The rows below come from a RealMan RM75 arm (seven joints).
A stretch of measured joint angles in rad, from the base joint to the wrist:
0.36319 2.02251 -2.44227 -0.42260 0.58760 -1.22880 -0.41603
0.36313 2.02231 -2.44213 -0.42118 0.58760 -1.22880 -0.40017
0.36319 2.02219 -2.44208 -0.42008 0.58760 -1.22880 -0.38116
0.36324 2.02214 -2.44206 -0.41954 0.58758 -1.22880 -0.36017
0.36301 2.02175 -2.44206 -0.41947 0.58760 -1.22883 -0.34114
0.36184 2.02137 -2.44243 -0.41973 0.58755 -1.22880 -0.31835
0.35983 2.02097 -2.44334 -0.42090 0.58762 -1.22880 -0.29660
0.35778 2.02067 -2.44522 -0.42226 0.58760 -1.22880 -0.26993
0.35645 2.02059 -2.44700 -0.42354 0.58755 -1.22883 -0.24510
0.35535 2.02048 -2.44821 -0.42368 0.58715 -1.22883 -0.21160
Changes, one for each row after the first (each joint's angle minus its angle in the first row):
-0.00006 -0.00020 0.00014 0.00142 0.00000 0.00000 0.01586
0.00000 -0.00032 0.00019 0.00252 0.00000 0.00000 0.03487
0.00005 -0.00037 0.00021 0.00306 -0.00002 0.00000 0.05586
-0.00018 -0.00076 0.00021 0.00313 0.00000 -0.00003 0.07489
-0.00135 -0.00114 -0.00016 0.00287 -0.00005 0.00000 0.09768
-0.00336 -0.00154 -0.00107 0.00170 0.00002 0.00000 0.11943
-0.00541 -0.00184 -0.00295 0.00034 0.00000 0.00000 0.14610
-0.00674 -0.00192 -0.00473 -0.00094 -0.00005 -0.00003 0.17093
-0.00784 -0.00203 -0.00594 -0.00108 -0.00045 -0.00003 0.20443

